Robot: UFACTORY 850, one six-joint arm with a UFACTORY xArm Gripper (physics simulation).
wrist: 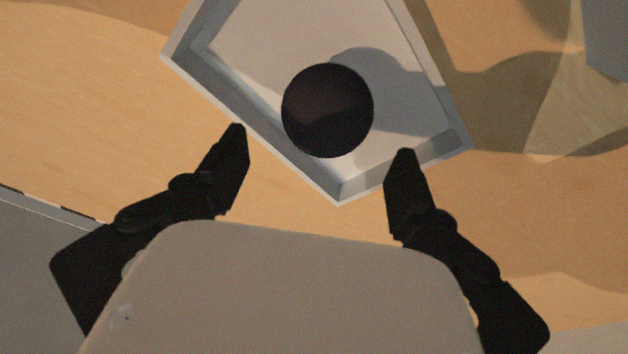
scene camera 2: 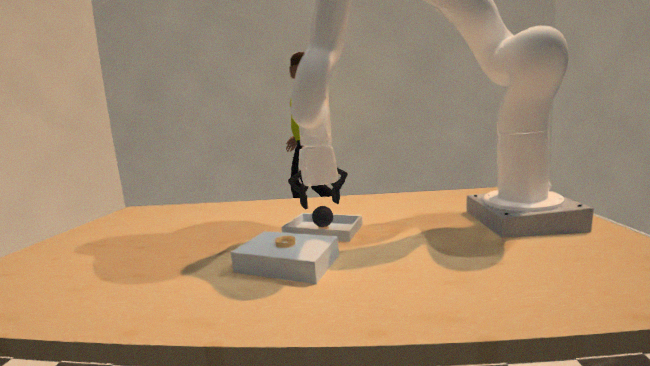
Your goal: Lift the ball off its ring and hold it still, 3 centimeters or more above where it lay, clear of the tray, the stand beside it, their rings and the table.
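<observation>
The black ball [scene camera 2: 322, 216] [wrist: 327, 110] rests on its ring inside the shallow grey tray [scene camera 2: 355, 229] [wrist: 260, 45]. A sliver of that ring shows under the ball in the scene view; the ball hides it in the wrist view. My gripper [scene camera 2: 320, 204] [wrist: 319, 154] is open and empty, pointing down. Its fingertips are a little above the ball in the scene view, one to each side. In the wrist view the ball appears slightly beyond the line between the fingertips. The grey-blue stand [scene camera 2: 272, 265] [wrist: 607, 40] carries a yellowish ring [scene camera 2: 285, 245] on top.
The stand is in front of the tray in the scene view, at the upper right in the wrist view. The tray walls rise around the ball, and one corner lies between the fingers in the wrist view. The robot base [scene camera 2: 545, 222] is at the right. A person stands behind the arm.
</observation>
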